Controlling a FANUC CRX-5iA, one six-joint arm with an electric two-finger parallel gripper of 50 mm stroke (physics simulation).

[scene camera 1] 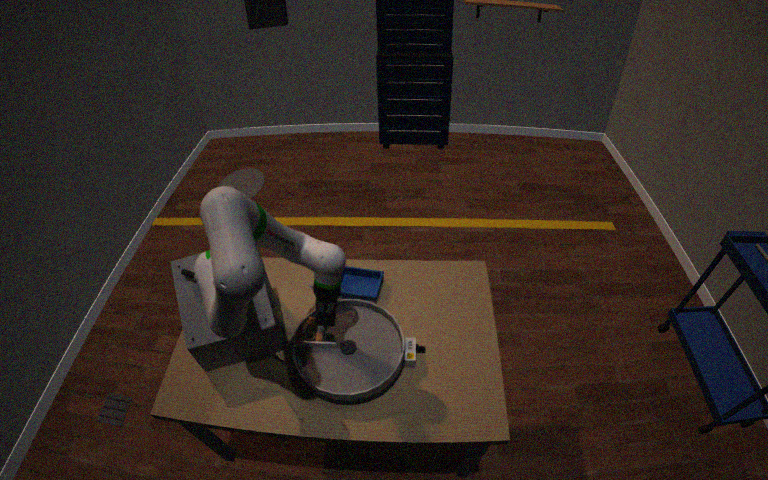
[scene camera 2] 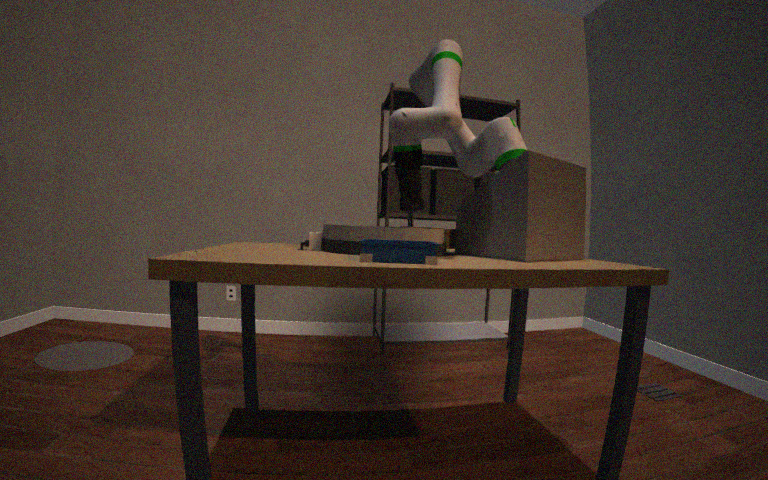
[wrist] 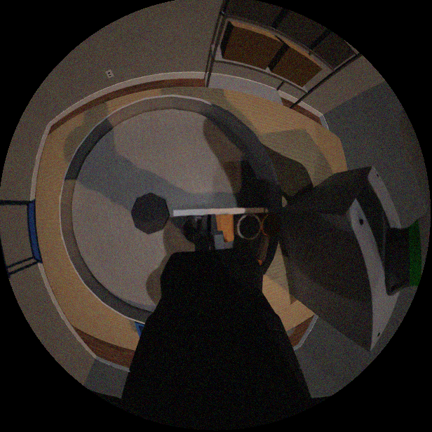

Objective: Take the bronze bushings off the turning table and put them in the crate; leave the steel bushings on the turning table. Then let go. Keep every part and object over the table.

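Seen in the pictures: gripper, fingertip midpoint: (scene camera 1: 324, 338) (scene camera 2: 411, 226); arm's base, origin of the base link: (scene camera 2: 520, 180).
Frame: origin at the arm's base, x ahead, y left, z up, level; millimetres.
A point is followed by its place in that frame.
Note:
My gripper (wrist: 224, 233) (scene camera 1: 325, 330) @(x 373, y -50, z -176 mm) (scene camera 2: 409, 219) @(x 373, y -50, z -176 mm) is low over the left part of the round grey turning table (scene camera 1: 394, 330) @(x 622, y 58, z -215 mm) (scene camera 2: 384, 233) @(x 466, y 161, z -201 mm) (wrist: 120, 257), shut on a bronze bushing (wrist: 225, 225). In the wrist view a steel bushing (wrist: 248, 226) stands just to its right, and another bronze bushing (wrist: 268, 225) sits beyond that in shadow. All lie along a white bar (wrist: 219, 211) (scene camera 1: 319, 342) @(x 359, y -66, z -182 mm) that runs out from the dark hub (wrist: 149, 212) (scene camera 1: 347, 347) @(x 462, y -53, z -207 mm). The blue crate (scene camera 1: 361, 283) @(x 433, y 307, z -262 mm) (scene camera 2: 397, 250) @(x 435, y 353, z -237 mm) stands beside the turning table at the back.
The grey robot pedestal (scene camera 1: 193, 320) @(x -97, y -159, z -43 mm) (scene camera 2: 524, 207) @(x 54, y 184, z -107 mm) (wrist: 342, 250) stands close to the left of the turning table. A small white control box (scene camera 1: 410, 350) @(x 697, y -25, z -210 mm) sits at the turning table's right rim. A dark shelf rack (scene camera 2: 385, 154) stands behind the table.

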